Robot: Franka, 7 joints.
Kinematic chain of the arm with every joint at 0, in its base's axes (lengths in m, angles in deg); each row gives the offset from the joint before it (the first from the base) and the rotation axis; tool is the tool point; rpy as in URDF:
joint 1: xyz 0 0 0.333 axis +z
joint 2: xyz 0 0 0 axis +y
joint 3: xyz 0 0 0.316 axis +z
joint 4: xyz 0.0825 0 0 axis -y
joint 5: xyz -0.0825 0 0.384 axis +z
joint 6: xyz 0 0 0 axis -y
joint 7: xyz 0.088 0 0 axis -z
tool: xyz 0 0 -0.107 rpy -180 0 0
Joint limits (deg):
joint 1: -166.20..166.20
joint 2: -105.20..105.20
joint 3: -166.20..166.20
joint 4: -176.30..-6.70
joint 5: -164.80..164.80
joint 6: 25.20..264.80
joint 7: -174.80..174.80
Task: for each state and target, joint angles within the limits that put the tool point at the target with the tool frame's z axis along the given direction. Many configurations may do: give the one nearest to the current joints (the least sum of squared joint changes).
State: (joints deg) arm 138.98 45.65 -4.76 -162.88 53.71 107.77 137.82
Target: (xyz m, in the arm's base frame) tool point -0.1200 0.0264 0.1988 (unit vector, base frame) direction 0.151 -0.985 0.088
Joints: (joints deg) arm 138.49 -1.60 -5.19 -176.07 35.00 80.50 137.82
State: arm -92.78 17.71 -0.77 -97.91 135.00 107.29 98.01
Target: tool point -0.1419 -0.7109 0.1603 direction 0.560 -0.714 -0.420
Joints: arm -89.73 51.92 -17.26 -85.17 108.57 126.61 98.01
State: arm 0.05 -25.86 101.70 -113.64 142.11 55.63 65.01
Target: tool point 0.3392 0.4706 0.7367 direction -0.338 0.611 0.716
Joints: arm -37.91 -11.31 78.77 -100.24 147.77 91.36 65.01
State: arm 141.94 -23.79 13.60 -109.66 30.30 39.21 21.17
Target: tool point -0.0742 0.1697 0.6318 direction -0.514 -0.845 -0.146
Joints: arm 114.32 -51.34 -20.49 -140.57 60.81 43.67 21.17
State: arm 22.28 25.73 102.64 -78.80 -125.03 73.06 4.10
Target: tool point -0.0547 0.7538 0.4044 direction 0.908 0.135 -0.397
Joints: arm 66.49 67.61 77.26 -64.03 -127.62 63.72 4.10
